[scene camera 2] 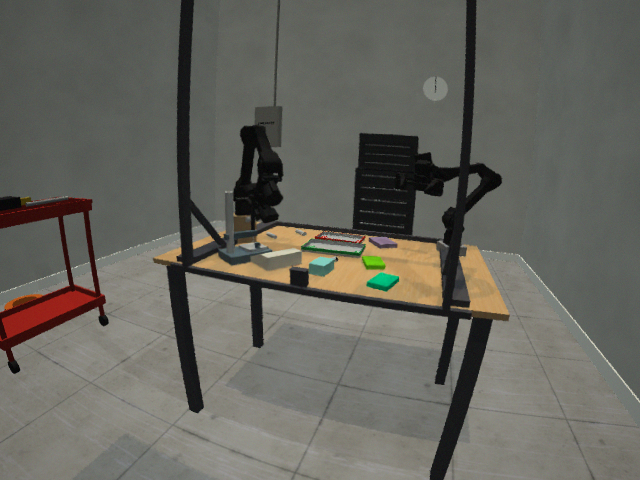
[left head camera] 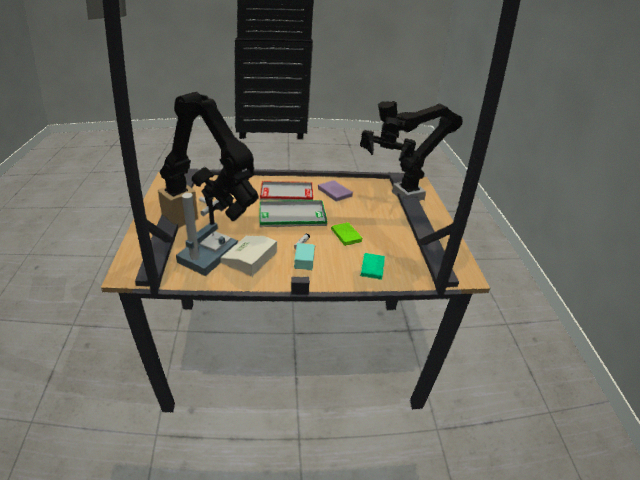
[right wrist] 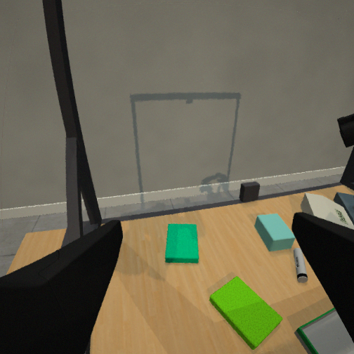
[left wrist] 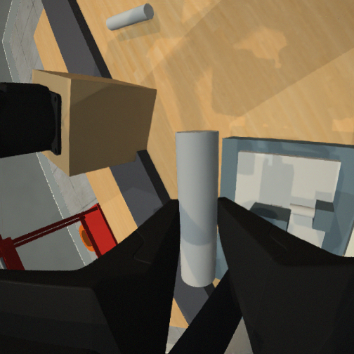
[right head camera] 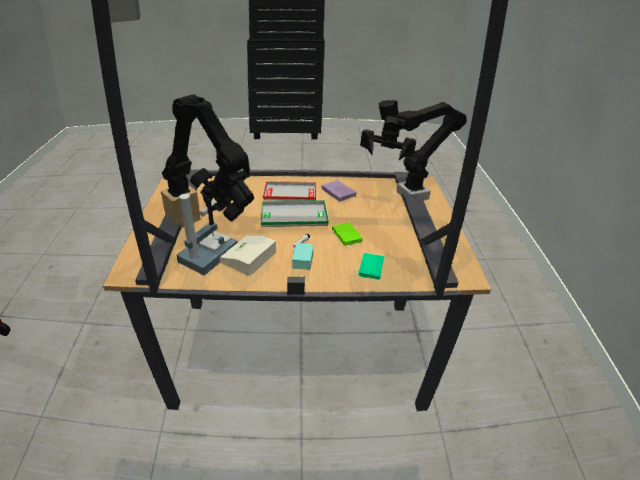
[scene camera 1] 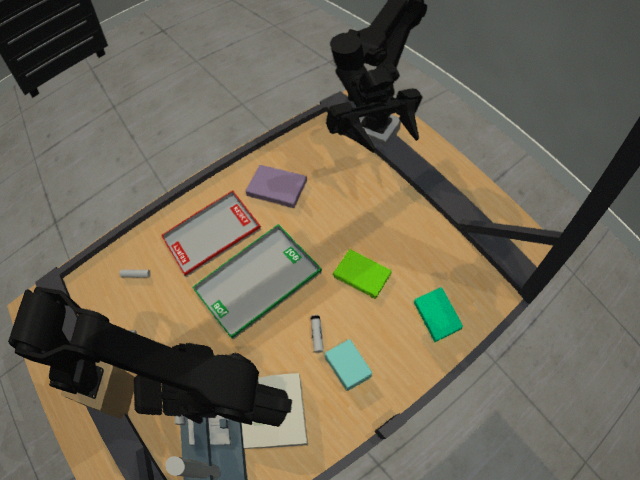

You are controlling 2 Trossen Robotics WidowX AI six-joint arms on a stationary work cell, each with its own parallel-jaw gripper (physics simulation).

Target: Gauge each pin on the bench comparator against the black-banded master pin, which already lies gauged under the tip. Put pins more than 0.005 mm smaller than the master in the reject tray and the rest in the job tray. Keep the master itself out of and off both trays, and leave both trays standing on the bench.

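My left gripper [left wrist: 197,206] is shut on a plain grey pin [left wrist: 198,240], beside the comparator's blue base [left wrist: 228,165] [left head camera: 199,264]. A short light cylinder [left wrist: 302,209] lies on the comparator's stage by dark blocks; I cannot make out a black band. Another grey pin [scene camera 1: 134,273] [left wrist: 130,17] [scene camera 2: 300,233] lies on the bench left of the reject tray, and a further pin [scene camera 2: 271,235] shows in scene camera 2. The red-rimmed reject tray [scene camera 1: 222,251] and green-rimmed job tray [scene camera 1: 276,303] stand empty. My right gripper [right wrist: 207,225] [scene camera 1: 394,144] is open, raised at the right.
A cream readout box [left head camera: 250,253] stands beside the comparator, its reading too small to tell. A black-ended labelled cylinder [right wrist: 300,265] lies by a turquoise block [scene camera 1: 347,364]. A lime block [scene camera 1: 361,273], a green block [scene camera 1: 438,314] and a purple block [scene camera 1: 276,185] lie farther right.
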